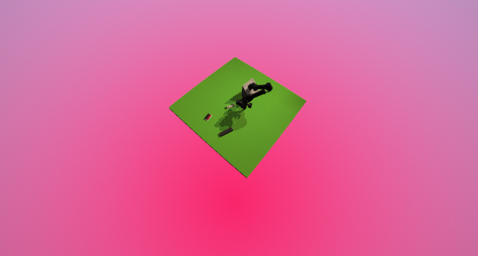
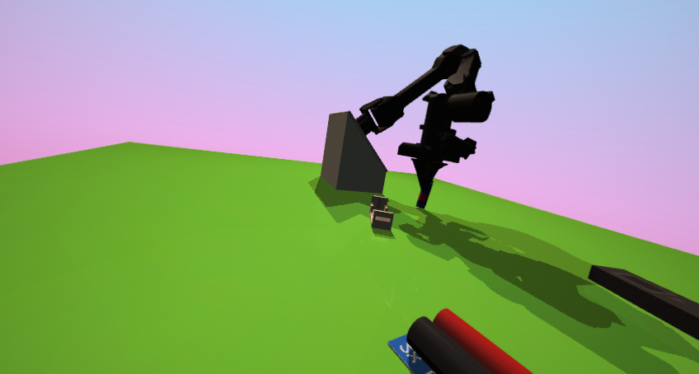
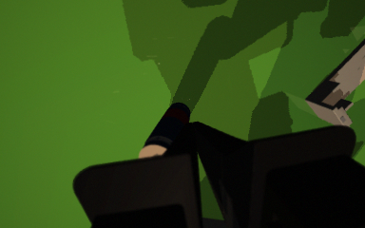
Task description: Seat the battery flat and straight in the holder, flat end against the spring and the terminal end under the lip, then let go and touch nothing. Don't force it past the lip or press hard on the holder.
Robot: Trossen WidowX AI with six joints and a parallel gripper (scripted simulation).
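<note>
My gripper tip is now 10 mm past the battery, 10 mm to the right of it and 10 mm above it. From my gripper tip the other things lie so: long black bar 370 mm ahead, 80 mm to the left, 30 mm below.
</note>
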